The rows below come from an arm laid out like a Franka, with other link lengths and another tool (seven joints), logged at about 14 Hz.
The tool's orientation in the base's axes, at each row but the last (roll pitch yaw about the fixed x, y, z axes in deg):
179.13 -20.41 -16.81
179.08 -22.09 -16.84
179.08 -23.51 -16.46
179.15 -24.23 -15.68
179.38 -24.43 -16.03
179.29 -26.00 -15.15
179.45 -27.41 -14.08
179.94 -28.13 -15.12
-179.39 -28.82 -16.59
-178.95 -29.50 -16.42
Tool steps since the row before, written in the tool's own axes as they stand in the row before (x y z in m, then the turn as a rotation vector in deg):
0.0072 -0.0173 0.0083 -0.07 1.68 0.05
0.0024 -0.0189 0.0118 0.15 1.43 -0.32
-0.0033 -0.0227 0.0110 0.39 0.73 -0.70
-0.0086 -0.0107 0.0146 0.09 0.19 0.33
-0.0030 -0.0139 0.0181 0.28 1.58 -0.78
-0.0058 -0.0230 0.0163 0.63 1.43 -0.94
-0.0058 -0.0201 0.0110 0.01 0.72 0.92
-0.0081 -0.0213 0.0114 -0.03 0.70 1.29
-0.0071 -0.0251 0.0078 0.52 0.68 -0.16
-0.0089 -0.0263 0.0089 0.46 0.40 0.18
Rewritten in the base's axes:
0.0143 0.0136 -0.0055 -0.54 -1.59 -0.05
0.0119 0.0159 -0.0103 -0.40 -1.37 0.37
0.0078 0.0212 -0.0117 -0.13 -0.71 0.81
0.0011 0.0106 -0.0170 0.16 -0.25 -0.26
0.0084 0.0118 -0.0179 -0.51 -1.49 0.84
0.0079 0.0215 -0.0174 -0.23 -1.41 1.14
0.0049 0.0194 -0.0126 0.24 -0.81 -0.81
0.0039 0.0210 -0.0139 0.38 -0.83 -1.15
0.0047 0.0249 -0.0100 0.17 -0.76 0.38
0.0040 0.0264 -0.0117 0.36 -0.52 0.06

